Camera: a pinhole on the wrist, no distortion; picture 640 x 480 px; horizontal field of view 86.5 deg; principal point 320.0 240.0 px. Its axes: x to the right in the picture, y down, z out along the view. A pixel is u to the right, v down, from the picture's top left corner.
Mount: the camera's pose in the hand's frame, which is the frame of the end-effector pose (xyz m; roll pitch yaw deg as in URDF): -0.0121 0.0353 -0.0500 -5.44 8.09 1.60
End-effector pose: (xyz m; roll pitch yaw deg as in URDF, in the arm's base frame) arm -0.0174 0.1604 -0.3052 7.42 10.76 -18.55
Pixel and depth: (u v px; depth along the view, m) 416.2 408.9 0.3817
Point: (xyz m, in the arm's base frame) 0.2413 0.3103 -0.0120
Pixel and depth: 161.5 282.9 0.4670
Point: -0.0679 0.2581 0.1669
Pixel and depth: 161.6 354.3 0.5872
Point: -0.0440 0.3895 0.3043
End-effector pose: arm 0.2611 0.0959 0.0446 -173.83 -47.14 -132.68
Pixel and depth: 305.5 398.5 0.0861
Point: 0.1850 0.1309 0.0130
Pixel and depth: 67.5 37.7 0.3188
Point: 0.3207 -0.0777 -0.3020
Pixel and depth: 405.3 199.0 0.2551
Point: 0.1149 -0.0472 -0.0256
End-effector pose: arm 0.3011 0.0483 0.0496 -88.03 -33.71 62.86
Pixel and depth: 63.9 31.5 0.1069
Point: 0.2027 0.0142 0.0283
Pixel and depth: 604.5 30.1 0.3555
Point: 0.1484 0.3514 0.3623
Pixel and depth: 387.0 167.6 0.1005
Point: 0.2716 0.0984 0.0429
